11 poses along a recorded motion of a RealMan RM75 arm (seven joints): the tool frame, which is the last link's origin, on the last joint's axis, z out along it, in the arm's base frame.
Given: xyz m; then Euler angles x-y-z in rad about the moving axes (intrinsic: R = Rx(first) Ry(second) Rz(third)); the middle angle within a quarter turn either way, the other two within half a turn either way.
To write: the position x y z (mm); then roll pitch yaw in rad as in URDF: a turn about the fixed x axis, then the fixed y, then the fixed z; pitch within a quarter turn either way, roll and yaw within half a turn. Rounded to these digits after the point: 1 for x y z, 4 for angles.
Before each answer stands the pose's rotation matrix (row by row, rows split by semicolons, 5 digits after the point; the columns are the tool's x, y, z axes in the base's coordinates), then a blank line. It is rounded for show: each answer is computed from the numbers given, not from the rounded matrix.
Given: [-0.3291 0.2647 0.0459 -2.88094 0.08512 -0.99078]
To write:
0.54605 0.83343 0.08502; 0.79619 -0.54785 0.25678; 0.26058 -0.07252 -0.96272

[-329.1 264.7 45.9 -3.0664 -0.2636 0.9696]
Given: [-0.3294 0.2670 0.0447 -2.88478 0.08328 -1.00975]
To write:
0.53023 0.84376 0.08318; 0.80769 -0.53251 0.25312; 0.25787 -0.06702 -0.96385

[-329.4 267.0 44.7 -3.0722 -0.2608 0.9899]
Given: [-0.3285 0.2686 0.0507 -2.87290 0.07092 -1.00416]
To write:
0.53545 0.84159 0.07086; 0.80334 -0.53341 0.26480; 0.26065 -0.08486 -0.96170

[-328.5 268.6 50.7 -3.0536 -0.2637 0.9829]
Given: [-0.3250 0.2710 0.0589 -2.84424 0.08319 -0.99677]
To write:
0.54114 0.83682 0.08309; 0.78965 -0.53963 0.29198; 0.28917 -0.09238 -0.95281

[-325.0 271.0 58.9 -3.0449 -0.2934 0.9700]
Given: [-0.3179 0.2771 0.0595 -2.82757 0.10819 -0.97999]
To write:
0.55377 0.82564 0.10798; 0.77130 -0.55749 0.30708; 0.31373 -0.08677 -0.94554

[-317.9 277.1 59.5 -3.0501 -0.3191 0.9481]
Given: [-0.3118 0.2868 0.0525 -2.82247 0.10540 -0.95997]
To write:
0.57036 0.81463 0.10520; 0.75888 -0.57162 0.31199; 0.31430 -0.09811 -0.94424

[-311.8 286.8 52.5 -3.0381 -0.3197 0.9263]
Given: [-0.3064 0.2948 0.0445 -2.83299 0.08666 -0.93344]
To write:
0.59284 0.80066 0.08655; 0.75006 -0.58809 0.30259; 0.29317 -0.11447 -0.94918

[-306.4 294.8 44.5 -3.0216 -0.2975 0.9019]
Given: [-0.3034 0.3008 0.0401 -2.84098 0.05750 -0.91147]
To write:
0.61157 0.78910 0.05747; 0.74454 -0.59856 0.29562; 0.26767 -0.13800 -0.95358

[-303.4 300.8 40.1 -2.9979 -0.2710 0.8831]
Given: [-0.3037 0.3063 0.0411 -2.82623 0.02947 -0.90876]
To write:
0.61446 0.78840 0.02947; 0.74423 -0.59162 0.31003; 0.26186 -0.16857 -0.95027

[-303.7 306.3 41.1 -2.9660 -0.2649 0.8806]
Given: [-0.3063 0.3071 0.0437 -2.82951 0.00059 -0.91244]
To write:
0.61182 0.79100 0.00059; 0.75268 -0.58241 0.30704; 0.24321 -0.18741 -0.95170

[-306.3 307.1 43.7 -2.9472 -0.2457 0.8883]
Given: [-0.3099 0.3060 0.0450 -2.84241 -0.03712 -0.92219]
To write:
0.60366 0.79638 -0.03711; 0.76813 -0.56852 0.29454; 0.21346 -0.20631 -0.95492

[-309.9 306.0 45.0 -2.9288 -0.2151 0.9047]
